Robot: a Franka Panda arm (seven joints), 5 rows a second.
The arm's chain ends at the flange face. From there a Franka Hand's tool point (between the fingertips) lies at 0.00 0.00 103.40 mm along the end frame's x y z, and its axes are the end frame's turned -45 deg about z.
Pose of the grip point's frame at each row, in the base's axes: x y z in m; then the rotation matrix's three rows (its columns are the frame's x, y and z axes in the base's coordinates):
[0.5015 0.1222 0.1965], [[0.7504 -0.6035 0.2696], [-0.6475 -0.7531 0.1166], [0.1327 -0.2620 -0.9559]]
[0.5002 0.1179 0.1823], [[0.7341 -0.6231 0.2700], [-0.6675 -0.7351 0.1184], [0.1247 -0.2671 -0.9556]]
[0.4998 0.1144 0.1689], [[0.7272 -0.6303 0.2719], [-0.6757 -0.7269 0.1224], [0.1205 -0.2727 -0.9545]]
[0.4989 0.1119 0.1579], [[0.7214 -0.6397 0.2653], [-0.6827 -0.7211 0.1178], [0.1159 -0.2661 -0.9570]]
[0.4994 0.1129 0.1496], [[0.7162 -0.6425 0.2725], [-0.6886 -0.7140 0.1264], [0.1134 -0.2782 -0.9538]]
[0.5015 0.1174 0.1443], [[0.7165 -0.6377 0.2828], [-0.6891 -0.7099 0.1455], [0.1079 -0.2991 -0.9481]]
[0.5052 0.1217 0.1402], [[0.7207 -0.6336 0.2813], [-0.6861 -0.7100 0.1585], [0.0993 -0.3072 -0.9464]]
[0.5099 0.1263 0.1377], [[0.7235 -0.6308 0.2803], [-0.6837 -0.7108 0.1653], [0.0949 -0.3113 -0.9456]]
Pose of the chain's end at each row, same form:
[0.4736 0.1101 0.2953], [[0.1039 -0.9574 0.2696], [-0.9904 -0.0747 0.1166], [-0.0914 -0.2791 -0.9559]]
[0.4723 0.1057 0.2811], [[0.0785 -0.9597 0.2700], [-0.9918 -0.0478 0.1184], [-0.1007 -0.2770 -0.9556]]
[0.4717 0.1017 0.2676], [[0.0685 -0.9599 0.2719], [-0.9918 -0.0362 0.1224], [-0.1076 -0.2780 -0.9545]]
[0.4715 0.0997 0.2569], [[0.0578 -0.9624 0.2653], [-0.9926 -0.0272 0.1178], [-0.1062 -0.2701 -0.9570]]
[0.4712 0.0998 0.2482], [[0.0521 -0.9607 0.2725], [-0.9918 -0.0180 0.1264], [-0.1165 -0.2769 -0.9538]]
[0.4723 0.1024 0.2423], [[0.0557 -0.9576 0.2828], [-0.9892 -0.0147 0.1455], [-0.1352 -0.2878 -0.9481]]
[0.4761 0.1053 0.2381], [[0.0616 -0.9576 0.2813], [-0.9872 -0.0169 0.1585], [-0.1470 -0.2874 -0.9464]]
[0.4809 0.1092 0.2355], [[0.0655 -0.9576 0.2803], [-0.9861 -0.0192 0.1653], [-0.1530 -0.2872 -0.9456]]

